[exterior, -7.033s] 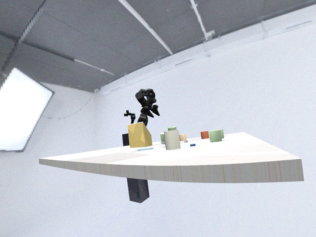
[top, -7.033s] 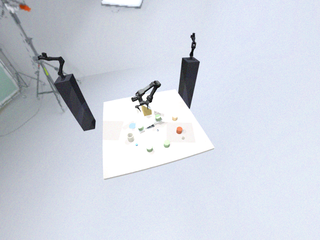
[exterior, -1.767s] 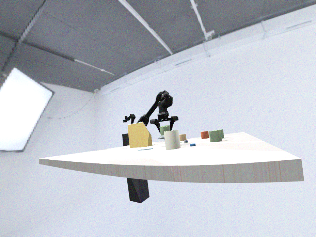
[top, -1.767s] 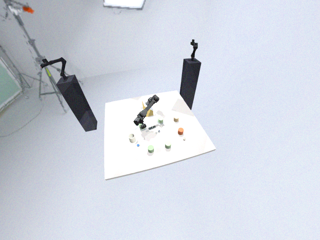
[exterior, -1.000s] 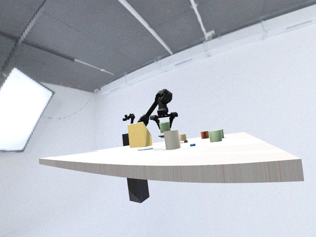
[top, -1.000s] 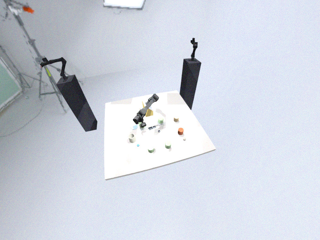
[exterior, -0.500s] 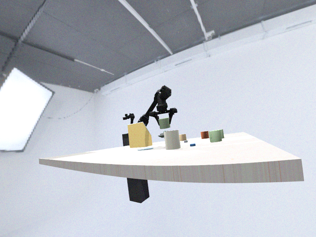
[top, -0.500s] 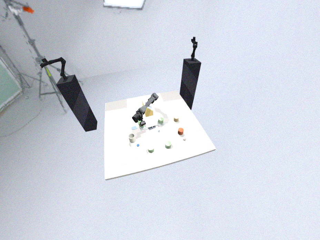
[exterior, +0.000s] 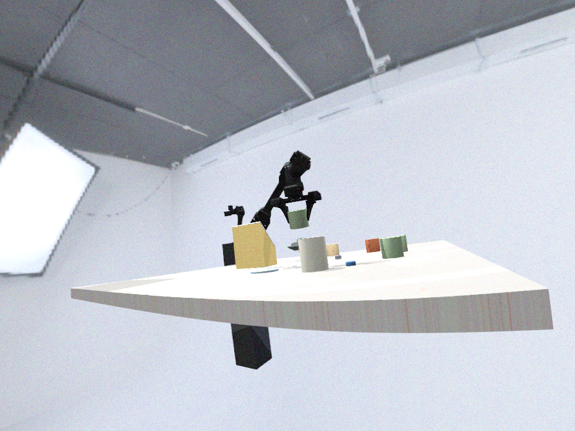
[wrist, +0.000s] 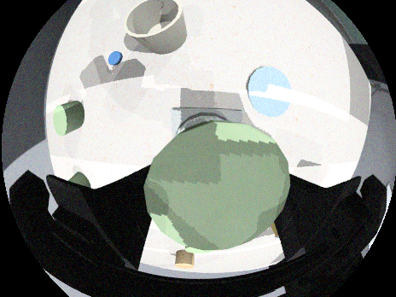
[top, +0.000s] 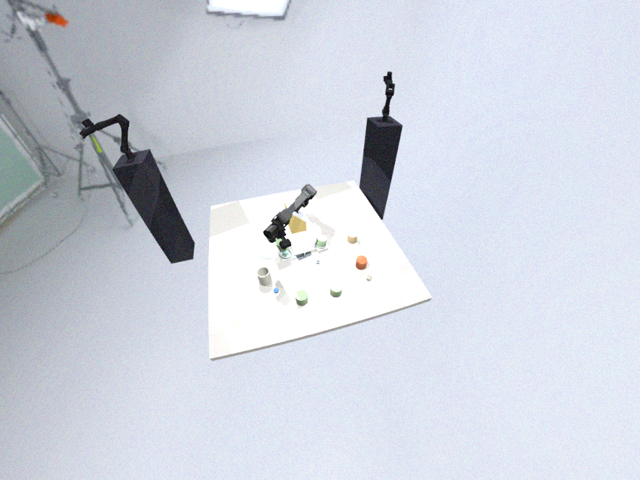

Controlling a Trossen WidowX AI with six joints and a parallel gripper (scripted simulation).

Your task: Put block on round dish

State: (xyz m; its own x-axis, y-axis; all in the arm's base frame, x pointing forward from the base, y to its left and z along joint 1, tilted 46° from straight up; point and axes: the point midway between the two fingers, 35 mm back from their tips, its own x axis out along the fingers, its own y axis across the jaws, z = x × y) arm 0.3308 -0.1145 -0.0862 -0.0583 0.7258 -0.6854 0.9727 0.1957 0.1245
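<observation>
Now: gripper tip 16 cm above the round light blue dish, 11 cm past it and 10 cm to the left of it. From my gripper tip the other things lie so: orange cylinder (49 cm to the left, 16 cm ahead, 13 cm below); blue disc (20 cm ahead, 16 cm below, 9 cm to the right); beige cup (15 cm to the right, 12 cm below, 11 cm ahead).
</observation>
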